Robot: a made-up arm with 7 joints.
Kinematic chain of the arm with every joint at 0, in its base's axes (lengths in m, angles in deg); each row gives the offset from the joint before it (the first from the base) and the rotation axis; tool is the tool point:
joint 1: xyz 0 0.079 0 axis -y
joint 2: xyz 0 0.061 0 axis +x
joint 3: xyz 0 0 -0.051 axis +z
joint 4: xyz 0 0 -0.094 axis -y
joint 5: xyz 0 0 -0.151 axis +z
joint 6: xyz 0 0 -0.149 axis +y
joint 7: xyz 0 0 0 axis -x
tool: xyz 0 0 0
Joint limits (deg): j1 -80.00..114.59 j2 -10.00..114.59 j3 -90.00..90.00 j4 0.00..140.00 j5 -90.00..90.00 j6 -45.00..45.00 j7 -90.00..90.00
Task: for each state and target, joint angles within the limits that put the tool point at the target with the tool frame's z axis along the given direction. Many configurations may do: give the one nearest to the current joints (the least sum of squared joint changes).
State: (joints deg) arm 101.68 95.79 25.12 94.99 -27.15 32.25 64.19
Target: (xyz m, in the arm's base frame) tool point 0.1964 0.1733 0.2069 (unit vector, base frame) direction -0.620 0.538 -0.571
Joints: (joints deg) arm 53.42 57.30 -2.22 109.15 -6.07 -6.93 22.41
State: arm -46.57 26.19 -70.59 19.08 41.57 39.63 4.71
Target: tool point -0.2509 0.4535 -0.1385 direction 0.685 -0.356 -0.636
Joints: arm -61.10 72.78 -90.00 37.10 22.19 45.00 51.00
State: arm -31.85 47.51 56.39 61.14 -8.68 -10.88 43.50
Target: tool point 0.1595 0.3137 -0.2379 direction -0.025 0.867 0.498
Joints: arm -44.07 35.17 20.99 89.22 12.64 -11.29 89.23
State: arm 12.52 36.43 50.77 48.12 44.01 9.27 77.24
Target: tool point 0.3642 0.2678 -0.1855 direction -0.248 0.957 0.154
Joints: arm 38.96 19.00 -0.24 33.72 6.54 9.81 89.23
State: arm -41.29 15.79 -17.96 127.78 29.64 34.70 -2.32
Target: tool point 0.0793 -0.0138 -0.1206 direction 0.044 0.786 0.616
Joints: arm -53.57 36.16 -41.78 139.89 30.73 45.00 -1.61
